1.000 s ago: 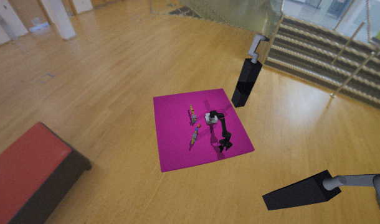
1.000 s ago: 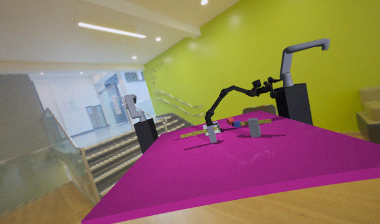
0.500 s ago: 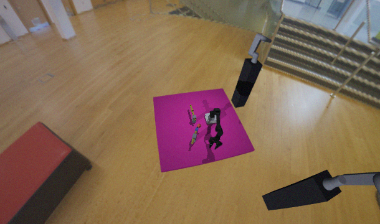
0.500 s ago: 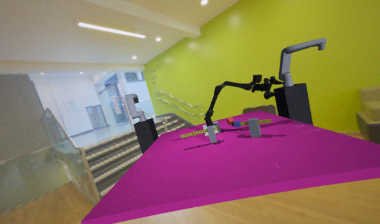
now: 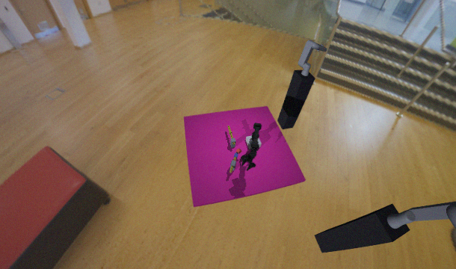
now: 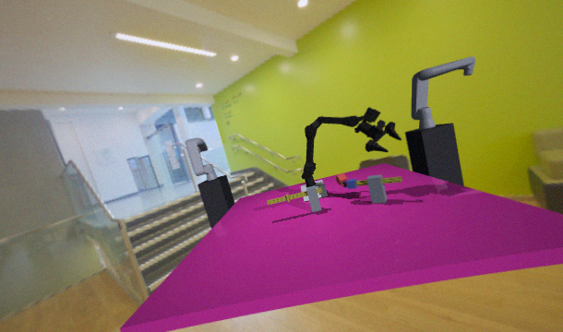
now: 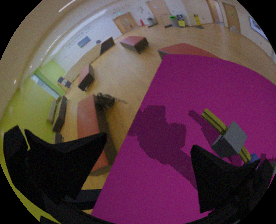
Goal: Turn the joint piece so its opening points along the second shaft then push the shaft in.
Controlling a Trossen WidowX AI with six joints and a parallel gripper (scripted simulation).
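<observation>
Now: gripper tip 30 mm past the dark red square joint piece, 280 mm to the left of it and 120 mm above it.
</observation>
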